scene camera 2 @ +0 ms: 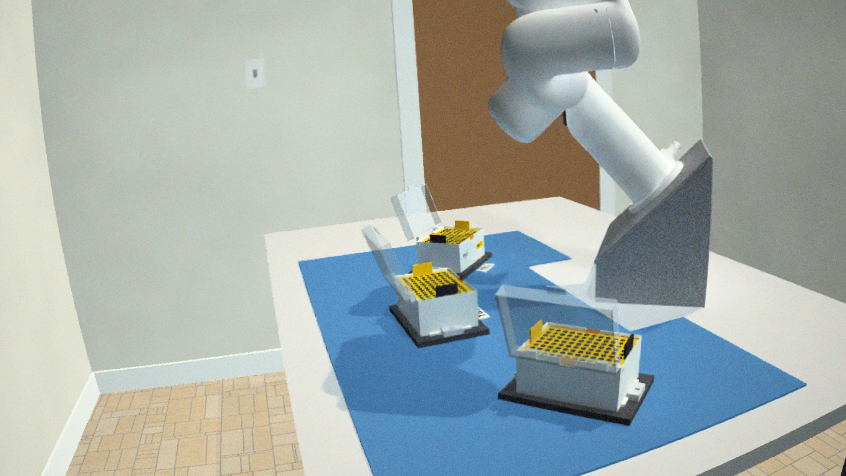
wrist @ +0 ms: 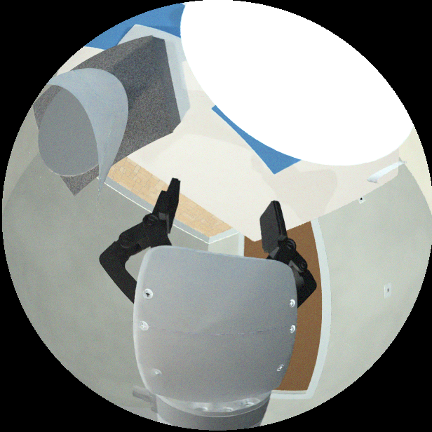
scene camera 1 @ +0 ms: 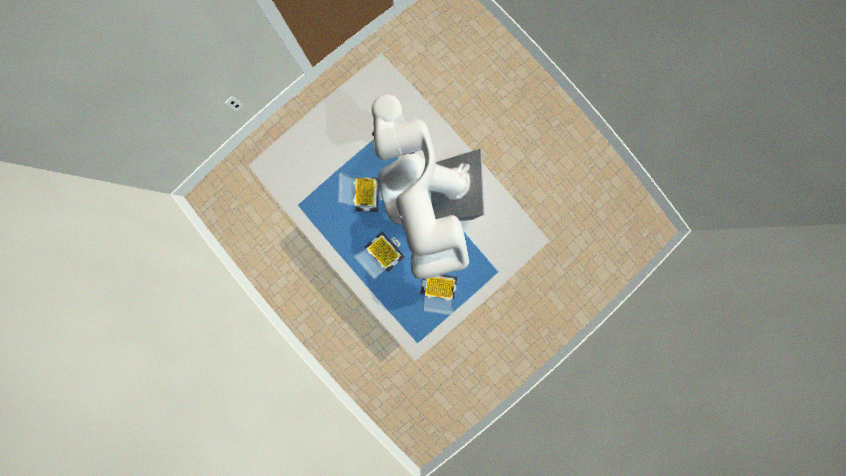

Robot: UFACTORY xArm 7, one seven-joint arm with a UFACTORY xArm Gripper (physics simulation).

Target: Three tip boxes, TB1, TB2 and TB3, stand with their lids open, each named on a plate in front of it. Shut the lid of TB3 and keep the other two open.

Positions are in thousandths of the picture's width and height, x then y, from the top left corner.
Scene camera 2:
tip box: 503,598
clear lid: 492,444
clear lid: 652,686
blue mat: 518,848
